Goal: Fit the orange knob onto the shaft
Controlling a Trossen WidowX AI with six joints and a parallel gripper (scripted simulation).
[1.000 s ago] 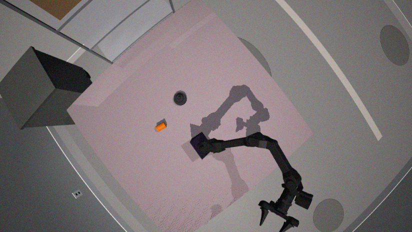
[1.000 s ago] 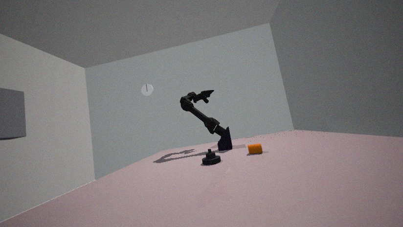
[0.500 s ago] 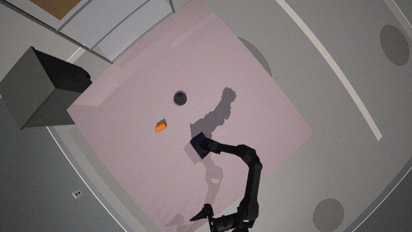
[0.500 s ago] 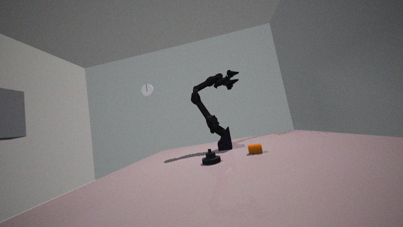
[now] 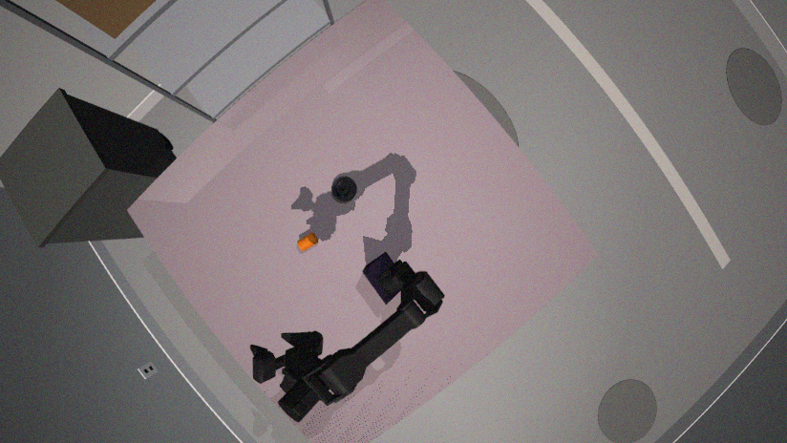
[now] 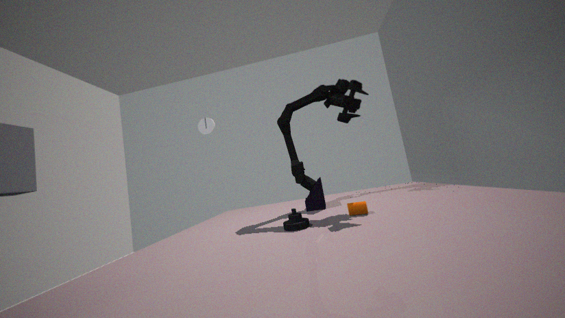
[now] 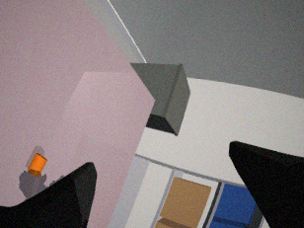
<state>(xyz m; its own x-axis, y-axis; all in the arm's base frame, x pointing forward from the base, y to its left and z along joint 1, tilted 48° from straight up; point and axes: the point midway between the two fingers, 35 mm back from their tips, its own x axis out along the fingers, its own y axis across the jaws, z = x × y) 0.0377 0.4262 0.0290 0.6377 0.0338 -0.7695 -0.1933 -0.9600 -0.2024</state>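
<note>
Now: the orange knob 170 mm ahead of my gripper tip, 120 mm to the right of it and 390 mm below it. Round my gripper tip: round pedestal (260 mm ahead, 320 mm to the right, 380 mm below).
</note>
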